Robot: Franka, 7 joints.
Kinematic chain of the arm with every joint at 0, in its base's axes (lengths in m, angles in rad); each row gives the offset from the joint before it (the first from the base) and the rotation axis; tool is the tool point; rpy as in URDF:
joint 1: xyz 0 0 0.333 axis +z
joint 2: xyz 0 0 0 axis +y
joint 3: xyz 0 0 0.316 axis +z
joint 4: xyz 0.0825 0 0 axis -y
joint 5: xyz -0.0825 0 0.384 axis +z
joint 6: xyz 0 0 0 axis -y
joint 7: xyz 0.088 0 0 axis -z
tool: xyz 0 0 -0.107 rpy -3.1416 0 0
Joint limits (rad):
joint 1: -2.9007..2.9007
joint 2: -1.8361..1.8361
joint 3: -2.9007..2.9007
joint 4: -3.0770..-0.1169
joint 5: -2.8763..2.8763
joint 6: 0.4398..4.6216
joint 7: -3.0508..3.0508
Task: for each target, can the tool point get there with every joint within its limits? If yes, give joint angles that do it. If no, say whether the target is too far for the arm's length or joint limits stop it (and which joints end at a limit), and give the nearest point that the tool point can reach.
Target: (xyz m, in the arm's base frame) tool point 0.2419 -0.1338 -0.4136
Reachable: no: joint limits stop it (at a limit: joint 2) | nearest point 0.2424 -0.1341 -0.3607 | short by 0.053 m
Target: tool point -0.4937 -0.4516 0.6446
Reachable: yes | joints -2.3864 1.1209 -0.6080 -0.3793 0.0142 4.1501 0.5522
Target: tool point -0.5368 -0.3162 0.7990
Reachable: yes | joints 0.9507 -1.1206 1.1345 -0.9830 0.3643 3.8785 -1.2709
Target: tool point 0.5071 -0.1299 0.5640
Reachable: yes | joints 1.2311 0.9695 -1.7618 -1.8979 -0.7012 1.6829 -0.2145
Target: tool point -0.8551 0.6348 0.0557
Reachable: no: too far | nearest point -0.6666 0.4949 0.1168 | short by 0.243 m
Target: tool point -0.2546 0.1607 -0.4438
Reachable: no: joint limits stop it (at a limit: joint 2) | nearest point -0.2526 0.1594 -0.3605 | short by 0.083 m
